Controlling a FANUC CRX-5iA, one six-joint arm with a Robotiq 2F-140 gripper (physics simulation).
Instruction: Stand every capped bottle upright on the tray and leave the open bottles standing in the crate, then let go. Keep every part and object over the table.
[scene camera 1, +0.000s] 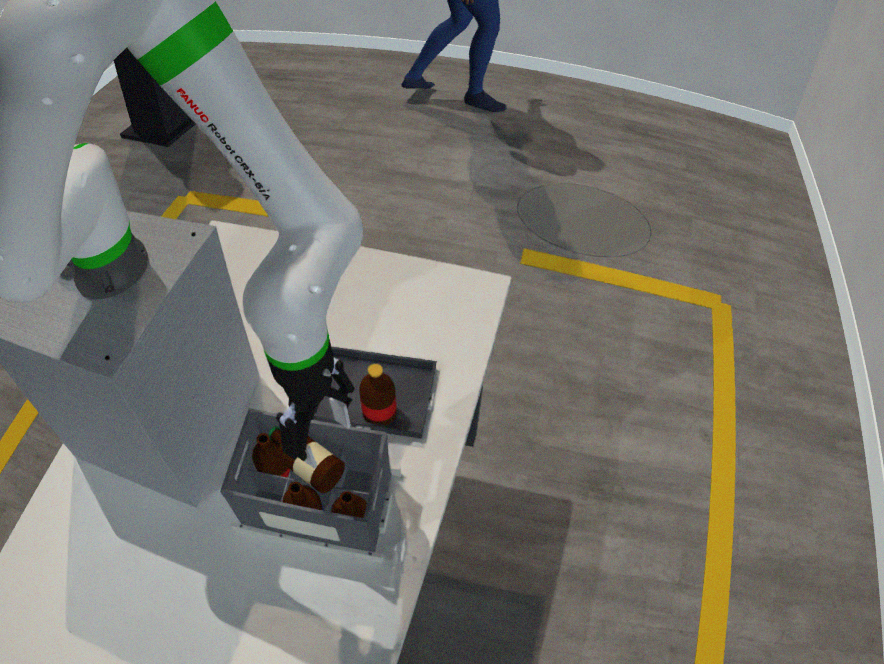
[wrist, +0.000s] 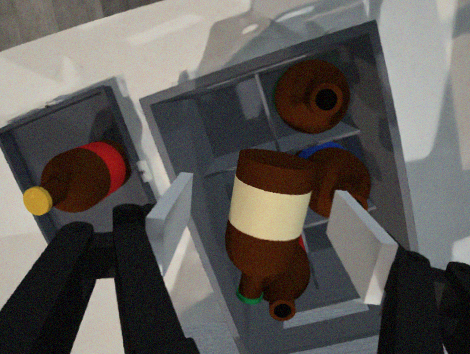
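Seen in the pictures: gripper, between the fingertips: (scene camera 1: 326, 442) (wrist: 261, 204); arm's base, origin of its link: (scene camera 1: 111, 269).
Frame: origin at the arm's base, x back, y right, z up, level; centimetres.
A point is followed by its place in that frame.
Note:
A brown bottle with yellow cap and red label (scene camera 1: 377, 400) @[x -44.6, y -16.5, z -35.8 cm] (wrist: 82, 175) @[x -44.2, y -16.9, z -34.8 cm] stands upright on the dark tray (scene camera 1: 416, 389) @[x -47.8, y -28.3, z -45.5 cm] (wrist: 52, 127) @[x -49.0, y -27.3, z -45.6 cm]. A green-capped brown bottle with cream label (scene camera 1: 318, 464) @[x -43.0, y 4.4, z -29.3 cm] (wrist: 270, 210) @[x -41.6, y 3.3, z -29.3 cm] lies tilted in the grey crate (scene camera 1: 357, 532) @[x -54.0, y 12.0, z -34.2 cm] (wrist: 220, 80) @[x -52.5, y 0.0, z -28.9 cm], base raised, on top of other bottles. An open bottle (scene camera 1: 264, 456) @[x -31.0, y 5.8, z -33.5 cm] (wrist: 295, 275) @[x -32.0, y 5.7, z -33.7 cm] leans partly beneath it. Two more open bottles, one (scene camera 1: 300, 494) @[x -42.5, y 10.9, z -30.4 cm] (wrist: 350, 177) @[x -42.9, y 11.2, z -33.5 cm] with a blue label and one (scene camera 1: 350, 504) @[x -51.5, y 8.9, z -30.2 cm] (wrist: 305, 100) @[x -50.4, y 6.8, z -32.1 cm] in the corner, stand in compartments. My gripper (scene camera 1: 320, 432) @[x -44.6, y 2.6, z -23.0 cm] (wrist: 261, 204) @[x -44.6, y 2.6, z -23.0 cm] is open above the crate, its fingers apart on either side of the cream-labelled bottle.
The crate's walls and thin dividers surround the bottles. The tray sits close beside the crate on the white table (scene camera 1: 457, 300) @[x -46.2, y -57.3, z -46.1 cm]. The grey robot pedestal (scene camera 1: 192, 385) @[x -15.7, y 3.7, z -21.8 cm] stands at the left. The table's edge runs past the tray and crate on the right in the scene view.

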